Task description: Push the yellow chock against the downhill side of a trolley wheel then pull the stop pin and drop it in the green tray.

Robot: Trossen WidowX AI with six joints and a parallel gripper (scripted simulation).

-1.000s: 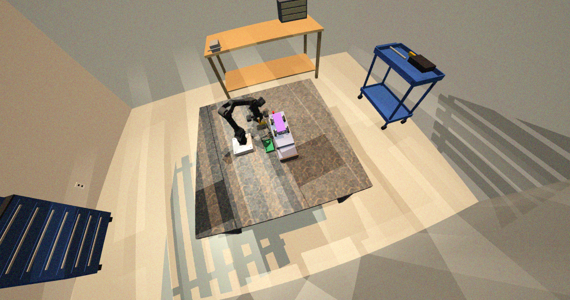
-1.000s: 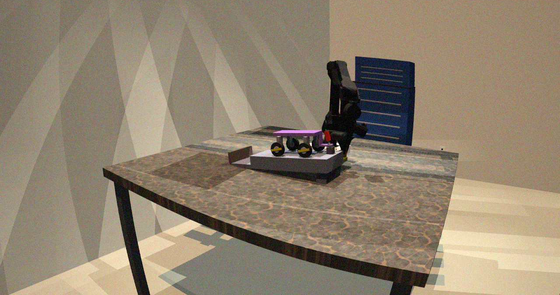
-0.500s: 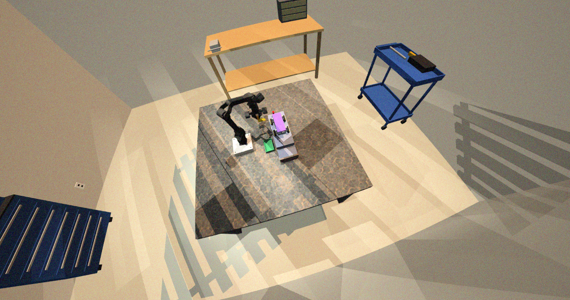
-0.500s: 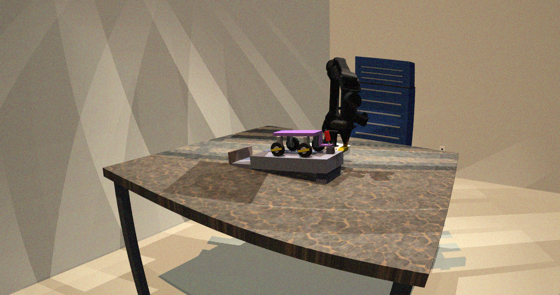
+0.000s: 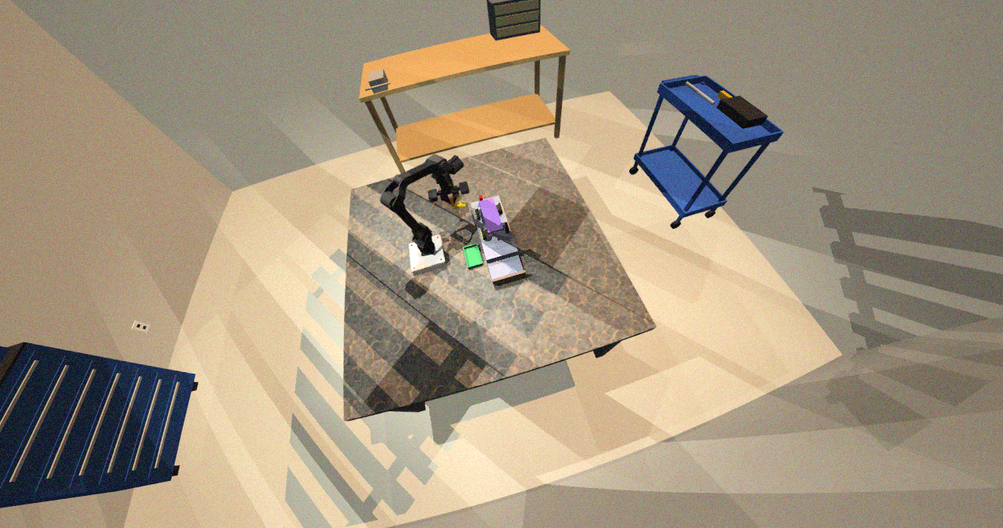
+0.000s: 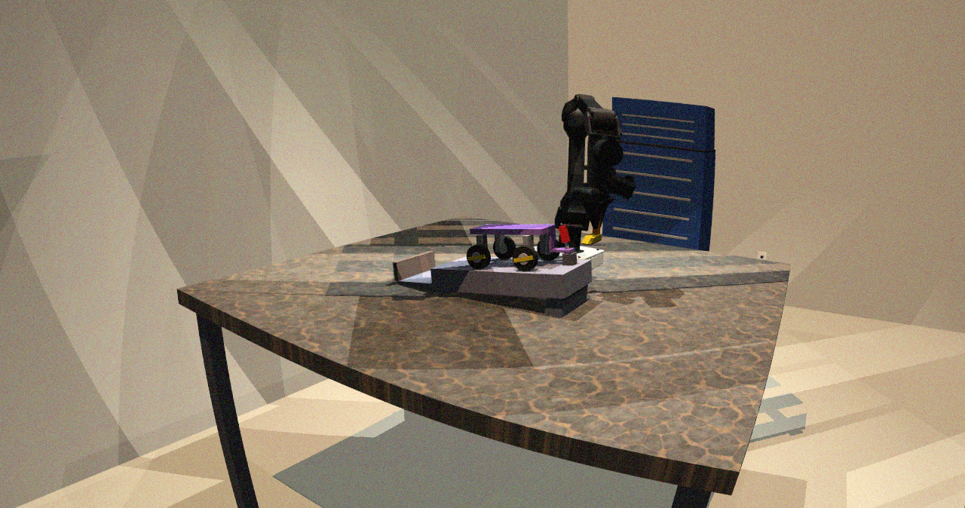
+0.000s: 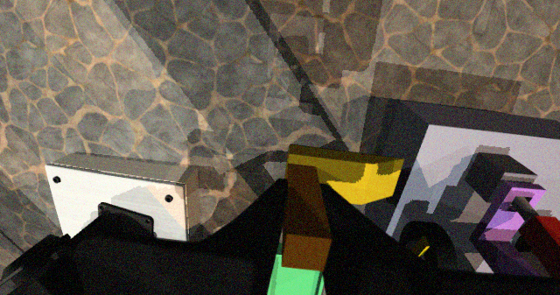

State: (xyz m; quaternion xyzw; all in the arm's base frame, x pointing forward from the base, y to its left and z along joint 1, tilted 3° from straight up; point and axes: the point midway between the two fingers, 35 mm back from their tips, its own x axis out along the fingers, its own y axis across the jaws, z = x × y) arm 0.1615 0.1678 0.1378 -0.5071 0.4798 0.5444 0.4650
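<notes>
Right now the trolley is 17 cm ahead of my gripper tip, 11 cm to the right of it and 3 cm below it. Also, from my gripper tip: yellow chock: 2 cm ahead, 1 cm below; then grey ramp: 18 cm ahead, 11 cm to the right, 10 cm below; then red-headed stop pin: 14 cm ahead, 1 cm below.
</notes>
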